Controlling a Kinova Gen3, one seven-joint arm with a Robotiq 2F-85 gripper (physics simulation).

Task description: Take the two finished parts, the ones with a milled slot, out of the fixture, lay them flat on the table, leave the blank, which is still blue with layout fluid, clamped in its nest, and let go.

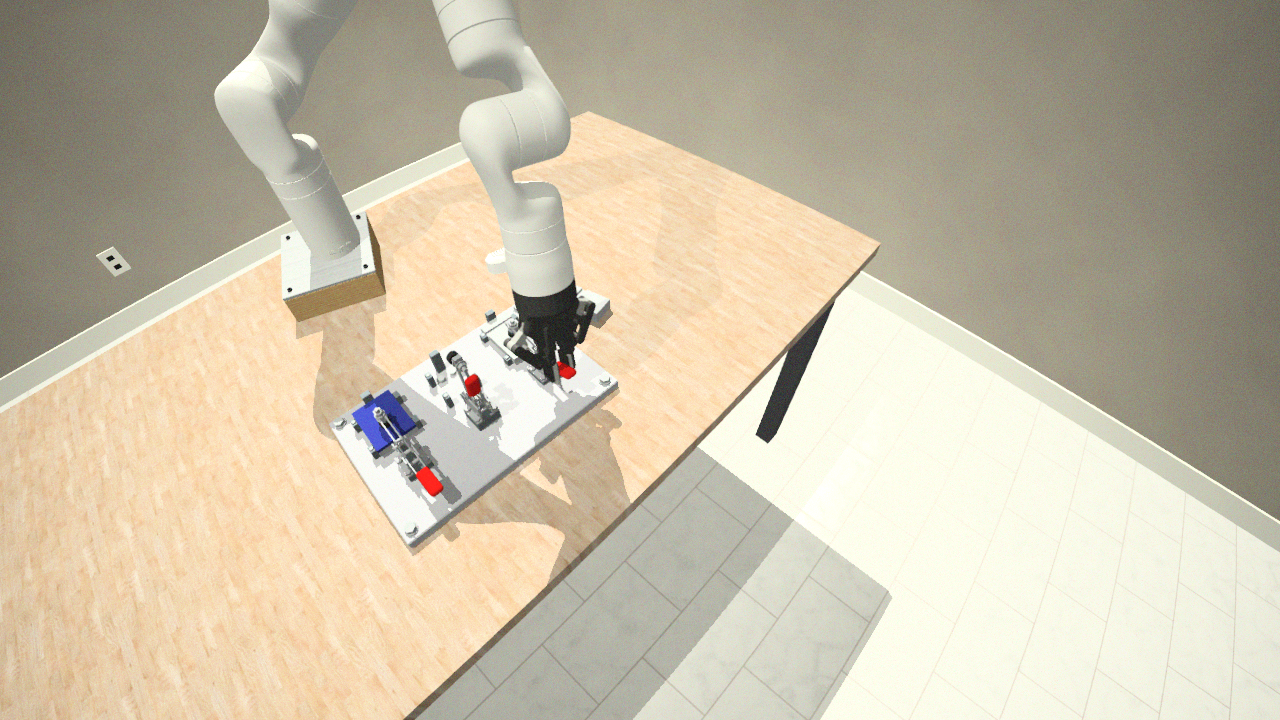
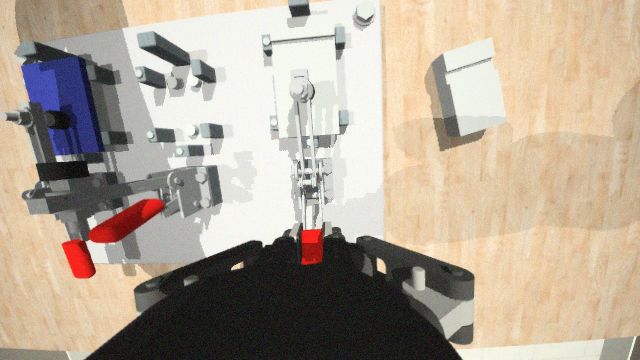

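Pixels of known places: gripper, fingertip midpoint: (image 1: 561, 376) (image 2: 313, 233); arm's base at its link origin: (image 1: 335, 241).
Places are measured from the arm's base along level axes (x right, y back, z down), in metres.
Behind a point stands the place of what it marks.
My gripper (image 1: 561, 377) {x -0.127, y -0.507, z 0.030 m} (image 2: 313, 233) {x -0.127, y -0.507, z 0.030 m} is shut on the red handle (image 1: 566, 369) {x -0.128, y -0.520, z 0.004 m} (image 2: 312, 246) {x -0.128, y -0.507, z 0.009 m} of the right clamp. This clamp's arm reaches over a pale slotted part (image 2: 322, 75) {x -0.139, y -0.380, z 0.043 m} in the right nest of the fixture plate (image 1: 528, 429) {x -0.050, y -0.527, z 0.058 m} (image 2: 250, 105) {x -0.072, y -0.396, z 0.059 m}; whether its tip presses on the part is hard to tell. The other slotted part (image 1: 596, 308) {x -0.264, y -0.421, z 0.053 m} (image 2: 477, 95) {x -0.267, y -0.397, z 0.053 m} lies flat on the table beside the plate. The blue blank (image 1: 367, 420) {x 0.113, y -0.379, z 0.038 m} (image 2: 70, 100) {x 0.082, y -0.385, z 0.038 m} sits in the left nest under its clamp, whose red handle (image 1: 430, 481) {x 0.091, y -0.531, z 0.017 m} (image 2: 79, 259) {x 0.085, y -0.525, z 0.018 m} lies low.
The middle nest holds no part among its posts. The middle clamp's arm is raised, with its red handle (image 1: 472, 385) {x -0.014, y -0.481, z -0.027 m} (image 2: 126, 221) {x -0.024, y -0.472, z -0.026 m} standing up. Grey posts (image 1: 436, 361) {x -0.012, y -0.358, z 0.033 m} (image 2: 162, 48) {x -0.021, y -0.357, z 0.027 m} rise from the plate. The table (image 1: 223, 519) {x 0.345, y -0.352, z 0.074 m} (image 2: 550, 280) {x -0.383, y -0.590, z 0.074 m} extends around the fixture.
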